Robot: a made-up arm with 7 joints. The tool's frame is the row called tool.
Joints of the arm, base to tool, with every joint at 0 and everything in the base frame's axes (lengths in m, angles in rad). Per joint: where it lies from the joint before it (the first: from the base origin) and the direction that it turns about. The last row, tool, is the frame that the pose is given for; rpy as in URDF.
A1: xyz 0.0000 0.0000 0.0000 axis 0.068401 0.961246 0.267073
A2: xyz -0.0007 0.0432 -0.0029 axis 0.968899 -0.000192 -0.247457
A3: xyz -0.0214 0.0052 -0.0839 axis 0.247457 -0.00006 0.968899
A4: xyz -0.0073 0.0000 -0.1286 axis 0.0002 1 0.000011
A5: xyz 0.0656 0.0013 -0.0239 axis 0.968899 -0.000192 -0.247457
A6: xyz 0.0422 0.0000 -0.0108 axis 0.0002 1 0.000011
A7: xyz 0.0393 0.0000 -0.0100 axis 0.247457 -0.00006 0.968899
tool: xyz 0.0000 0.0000 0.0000 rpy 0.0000 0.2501 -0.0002
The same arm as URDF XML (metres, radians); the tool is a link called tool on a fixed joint. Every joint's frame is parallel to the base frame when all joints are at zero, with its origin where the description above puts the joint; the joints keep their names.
<robot name="arm">
<joint name="tool_fixed" type="fixed"><parent link="link7"/><child link="tool"/><origin xyz="0 0 0" rpy="0 0.2501 -0.0002"/></joint>
<joint name="A7" type="continuous"><parent link="link6"/><child link="link7"/><origin xyz="0.0393 0 -0.01" rpy="0 0 0"/><axis xyz="0.247497 -0.0001 0.968889"/></joint>
<joint name="A6" type="continuous"><parent link="link5"/><child link="link6"/><origin xyz="0.0422 0 -0.0108" rpy="0 0 0"/><axis xyz="0.0002 1 0"/></joint>
<joint name="A5" type="continuous"><parent link="link4"/><child link="link5"/><origin xyz="0.0656 0.0013 -0.0239" rpy="0 0 0"/><axis xyz="0.968889 -0.0002 -0.247497"/></joint>
<joint name="A4" type="continuous"><parent link="link3"/><child link="link4"/><origin xyz="-0.0073 0 -0.1286" rpy="0 0 0"/><axis xyz="0.0002 1 0"/></joint>
<joint name="A3" type="continuous"><parent link="link2"/><child link="link3"/><origin xyz="-0.0214 0.0052 -0.0839" rpy="0 0 0"/><axis xyz="0.247497 -0.0001 0.968889"/></joint>
<joint name="A2" type="continuous"><parent link="link1"/><child link="link2"/><origin xyz="-0.0007 0.0432 -0.0029" rpy="0 0 0"/><axis xyz="0.968889 -0.0002 -0.247497"/></joint>
<joint name="A1" type="continuous"><parent link="base"/><child link="link1"/><origin xyz="0 0 0" rpy="0 0 0"/><axis xyz="0.068403 0.961235 0.26711"/></joint>
<link name="base"/>
<link name="link1"/>
<link name="link2"/>
<link name="link3"/>
<link name="link4"/>
<link name="link5"/>
<link name="link6"/>
<link name="link7"/>
<link name="tool"/>
</robot>

